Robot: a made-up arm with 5 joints. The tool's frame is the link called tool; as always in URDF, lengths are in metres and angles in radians.
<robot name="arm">
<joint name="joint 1" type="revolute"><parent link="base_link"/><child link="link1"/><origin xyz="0.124 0.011 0.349" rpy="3.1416 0 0"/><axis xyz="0 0 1"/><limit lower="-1.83" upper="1.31"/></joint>
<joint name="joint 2" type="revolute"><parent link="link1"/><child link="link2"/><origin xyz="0.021 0.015 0" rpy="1.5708 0 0"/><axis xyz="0 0 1"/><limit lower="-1.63" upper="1.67"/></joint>
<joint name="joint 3" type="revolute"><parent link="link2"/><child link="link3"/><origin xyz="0.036 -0.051 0.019"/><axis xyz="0 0 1"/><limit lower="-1.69" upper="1.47"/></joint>
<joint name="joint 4" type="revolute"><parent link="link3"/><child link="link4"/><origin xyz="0.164 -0.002 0.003"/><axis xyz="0 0 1"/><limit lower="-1.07" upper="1.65"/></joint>
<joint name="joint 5" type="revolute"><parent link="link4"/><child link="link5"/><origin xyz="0.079 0.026 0.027" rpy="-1.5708 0 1.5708"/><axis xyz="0 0 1"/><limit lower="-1.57" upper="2.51"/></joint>
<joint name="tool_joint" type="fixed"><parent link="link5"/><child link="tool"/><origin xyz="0.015 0 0.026" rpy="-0.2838 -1.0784 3.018"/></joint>
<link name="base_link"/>
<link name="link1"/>
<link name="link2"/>
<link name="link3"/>
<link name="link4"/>
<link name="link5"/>
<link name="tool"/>
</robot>
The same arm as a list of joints. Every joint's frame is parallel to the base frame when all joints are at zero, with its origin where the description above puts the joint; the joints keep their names.
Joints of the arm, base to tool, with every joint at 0 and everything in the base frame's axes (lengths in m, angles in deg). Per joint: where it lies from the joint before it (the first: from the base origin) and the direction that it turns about. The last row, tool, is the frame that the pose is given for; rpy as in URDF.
joint 1: axis 0 0 -1 offset 0.124 0.011 0.349
joint 2: axis 0 1 0 offset 0.021 -0.015 0
joint 3: axis 0 1 0 offset 0.036 0.019 0.051
joint 4: axis 0 1 0 offset 0.164 0.003 0.002
joint 5: axis -1 0 0 offset 0.079 0.027 -0.026
tool: offset -0.026 0 -0.015 rpy 155.71 -27.98 -176.22
Joint limits (deg, base to tool): -104.85..75.06 -93.39..95.68 -96.83..84.22 -61.31..94.54 -89.95..143.81

